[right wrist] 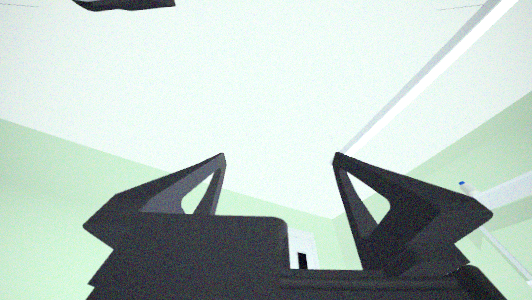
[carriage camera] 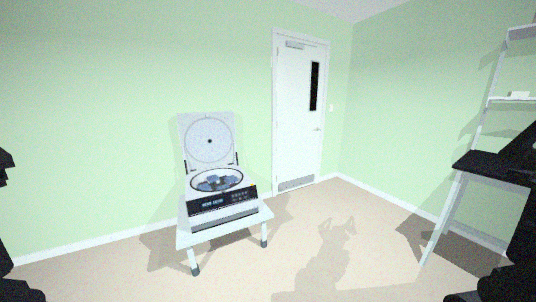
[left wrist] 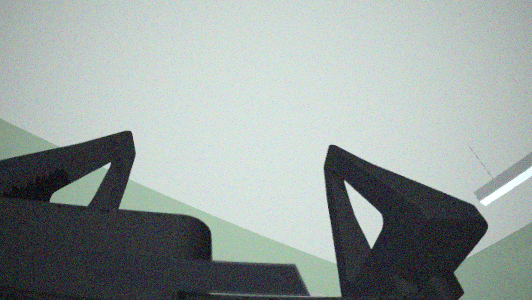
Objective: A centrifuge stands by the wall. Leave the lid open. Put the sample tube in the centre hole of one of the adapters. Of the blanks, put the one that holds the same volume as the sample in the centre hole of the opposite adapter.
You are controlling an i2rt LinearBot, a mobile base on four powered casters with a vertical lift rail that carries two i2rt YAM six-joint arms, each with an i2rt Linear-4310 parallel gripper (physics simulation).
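Frame: origin at the left arm's base, x ahead, y down, z left, level; metres.
Where they show: left gripper, between the fingertips: (left wrist: 230, 149); right gripper, between the fingertips: (right wrist: 278, 158).
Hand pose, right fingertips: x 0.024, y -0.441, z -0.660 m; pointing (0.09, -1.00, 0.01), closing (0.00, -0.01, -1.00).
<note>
Each offset is from my right fingertips to the top centre of the thing. "spot": to the spot under its first point. Level surfaces: height alone.
The centrifuge {spot: dx +0.903, dy +0.736, dz +0.657 m} (carriage camera: 222, 202) stands on a low white table {dy +0.925 m} (carriage camera: 184, 240) by the green wall in the carriage view, left of the middle. Its lid {dx +1.417, dy +0.102, dz +0.880 m} (carriage camera: 209, 127) is open and upright. Blue adapters {dx +1.251, dy +0.703, dz +0.660 m} (carriage camera: 227, 181) show inside the round bowl; their holes are too small to tell. The sample tube and the blanks do not show in these views. My left gripper (left wrist: 230, 149) is open and empty, pointed up toward the ceiling. My right gripper (right wrist: 278, 158) is also open and empty, pointed at the ceiling. Both are far from the centrifuge.
A white door (carriage camera: 299, 125) stands right of the centrifuge. At the right is a black-topped bench {dy +0.401 m} (carriage camera: 480, 162) with white legs, and a shelf above it bears a small white box {spot: dx +0.843, dy -0.074, dz -1.453 m} (carriage camera: 518, 94). In the right wrist view a bottle with a blue cap {spot: dx +0.890, dy -0.674, dz -1.538 m} (right wrist: 462, 183) shows at the right.
</note>
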